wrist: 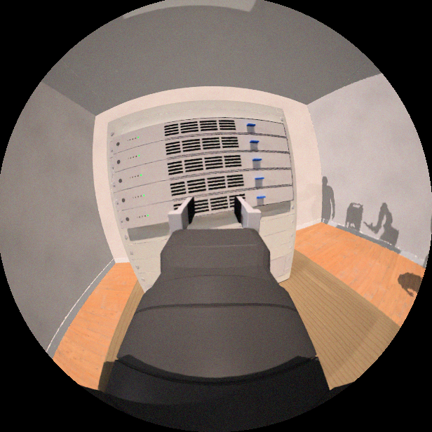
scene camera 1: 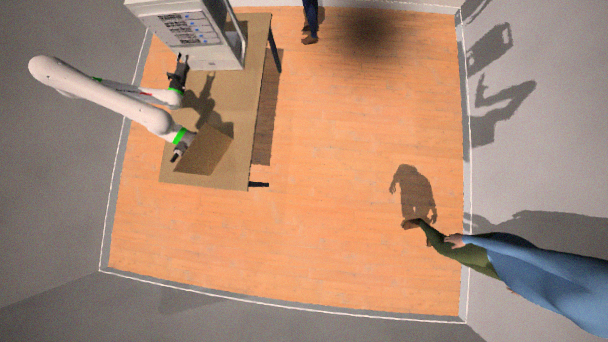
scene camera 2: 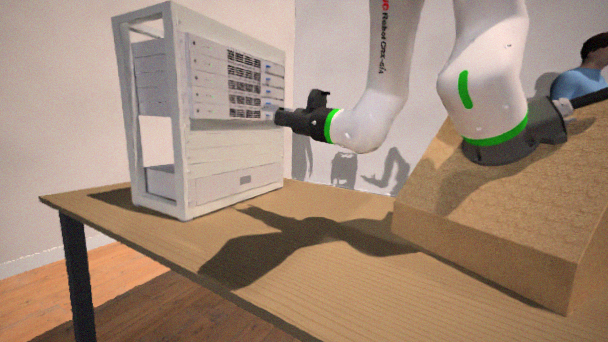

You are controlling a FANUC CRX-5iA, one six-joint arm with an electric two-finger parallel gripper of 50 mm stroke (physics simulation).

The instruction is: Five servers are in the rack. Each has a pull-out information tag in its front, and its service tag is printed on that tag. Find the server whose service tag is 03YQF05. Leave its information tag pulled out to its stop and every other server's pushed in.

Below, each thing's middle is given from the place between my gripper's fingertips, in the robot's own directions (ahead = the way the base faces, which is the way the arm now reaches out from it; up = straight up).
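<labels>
White rack [scene camera 2: 197, 67]: my hand is 5 cm above it and 27 cm short of it.
</labels>
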